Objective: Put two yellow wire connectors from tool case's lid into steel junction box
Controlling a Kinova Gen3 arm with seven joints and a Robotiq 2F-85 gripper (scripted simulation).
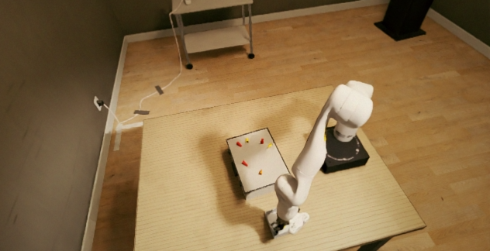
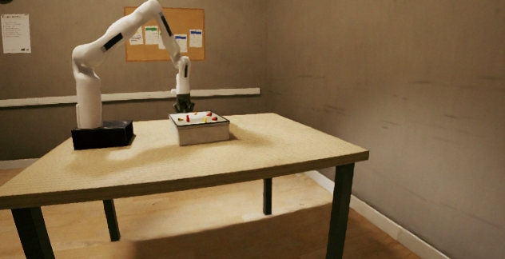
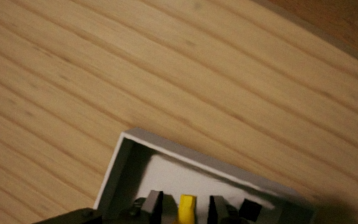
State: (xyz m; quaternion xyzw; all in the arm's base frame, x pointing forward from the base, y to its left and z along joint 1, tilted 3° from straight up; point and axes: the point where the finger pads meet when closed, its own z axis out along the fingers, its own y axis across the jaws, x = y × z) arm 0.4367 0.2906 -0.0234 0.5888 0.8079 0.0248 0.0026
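Now: hand 20 mm short of the orange connector, 220 mm to the left of it and 60 mm below it. The rest, counted from my hand: grey tool case (10 mm ahead, 300 mm to the right, 30 mm above).
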